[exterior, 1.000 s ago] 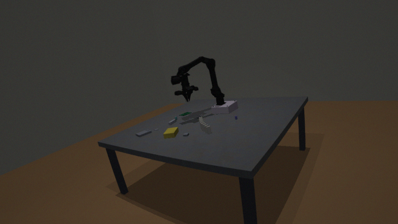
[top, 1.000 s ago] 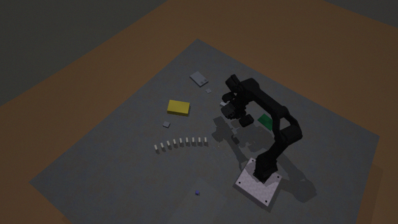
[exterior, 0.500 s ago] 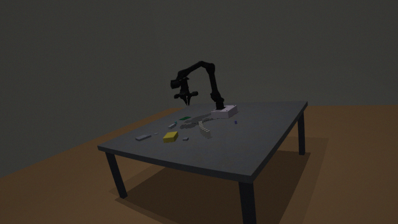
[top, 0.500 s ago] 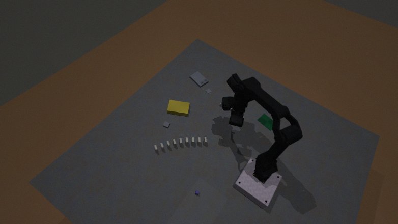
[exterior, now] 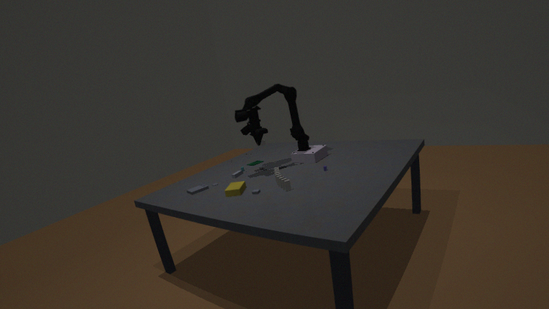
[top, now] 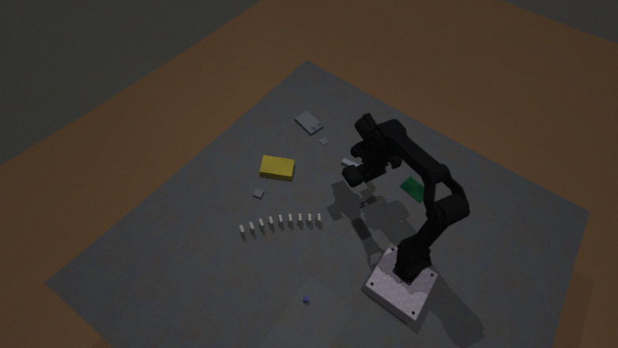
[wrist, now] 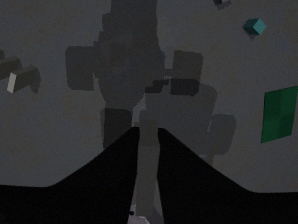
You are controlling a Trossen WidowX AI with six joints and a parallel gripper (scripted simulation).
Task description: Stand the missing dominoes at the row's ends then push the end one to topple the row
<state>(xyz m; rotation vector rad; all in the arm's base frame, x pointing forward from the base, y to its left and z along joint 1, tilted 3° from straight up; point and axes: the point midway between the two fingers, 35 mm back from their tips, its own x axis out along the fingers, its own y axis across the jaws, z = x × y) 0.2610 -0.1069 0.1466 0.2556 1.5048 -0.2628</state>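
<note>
The grey bar lies 11 cm ahead of my gripper tip, 11 cm to the right of it and 15 cm below it. Round my gripper tip: green card (12 cm behind, 20 cm to the right, 16 cm below); small grey square (27 cm ahead, 13 cm to the right, 16 cm below); teal cube (3 cm ahead, 16 cm to the right, 15 cm below).
</note>
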